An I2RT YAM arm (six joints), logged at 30 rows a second.
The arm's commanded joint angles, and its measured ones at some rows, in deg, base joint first. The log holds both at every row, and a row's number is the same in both.
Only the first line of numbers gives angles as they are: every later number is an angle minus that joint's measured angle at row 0.
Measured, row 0: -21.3 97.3 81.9 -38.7 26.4 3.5
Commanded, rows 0 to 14: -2.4 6.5 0.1 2.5 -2.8 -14.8; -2.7 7.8 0.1 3.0 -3.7 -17.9; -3.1 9.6 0.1 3.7 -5.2 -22.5; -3.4 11.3 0.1 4.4 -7.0 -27.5; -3.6 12.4 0.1 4.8 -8.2 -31.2; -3.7 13.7 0.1 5.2 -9.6 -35.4; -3.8 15.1 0.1 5.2 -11.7 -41.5; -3.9 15.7 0.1 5.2 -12.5 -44.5; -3.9 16.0 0.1 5.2 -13.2 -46.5; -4.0 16.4 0.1 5.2 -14.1 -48.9; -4.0 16.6 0.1 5.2 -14.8 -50.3; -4.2 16.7 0.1 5.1 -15.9 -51.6; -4.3 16.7 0.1 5.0 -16.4 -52.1; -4.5 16.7 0.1 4.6 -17.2 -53.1; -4.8 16.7 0.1 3.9 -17.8 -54.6
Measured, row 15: -4.0 17.1 0.0 4.7 -13.5 -45.4
